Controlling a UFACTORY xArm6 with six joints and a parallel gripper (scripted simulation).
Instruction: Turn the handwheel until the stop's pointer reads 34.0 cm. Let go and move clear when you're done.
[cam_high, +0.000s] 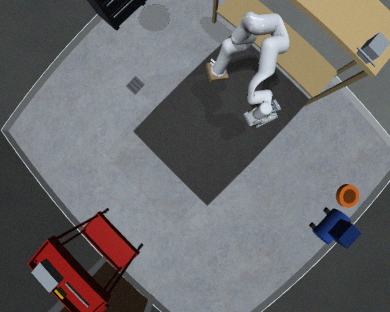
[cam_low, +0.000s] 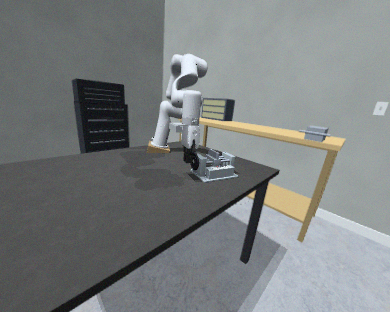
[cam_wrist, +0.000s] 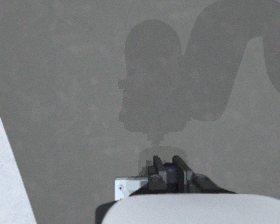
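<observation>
Right now the handwheel is 10 mm ahead of my hand, 20 mm to the left of it and 10 mm below it. The rest, counted from my hand: upright knob 10 mm to the left; sliding stop 50 mm ahead, 140 mm to the left, 10 mm below.
</observation>
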